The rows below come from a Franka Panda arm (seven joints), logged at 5 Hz.
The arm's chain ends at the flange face. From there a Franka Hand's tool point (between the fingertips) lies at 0.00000 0.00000 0.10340 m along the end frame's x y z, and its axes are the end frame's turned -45 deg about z.
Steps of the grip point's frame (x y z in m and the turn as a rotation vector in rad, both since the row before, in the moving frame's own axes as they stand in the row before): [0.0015 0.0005 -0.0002 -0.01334 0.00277 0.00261]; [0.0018 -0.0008 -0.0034 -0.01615 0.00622 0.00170]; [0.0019 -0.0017 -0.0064 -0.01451 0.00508 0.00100]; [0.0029 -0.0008 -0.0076 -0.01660 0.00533 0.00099]
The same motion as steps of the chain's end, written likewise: [0.0002 -0.0015 -0.0002 -0.00747 0.01139 0.00261]; [-0.0009 -0.0026 -0.0034 -0.00702 0.01582 0.00170]; [-0.0013 -0.0032 -0.0064 -0.00667 0.01385 0.00100]; [-0.0001 -0.0034 -0.0076 -0.00797 0.01551 0.00099]
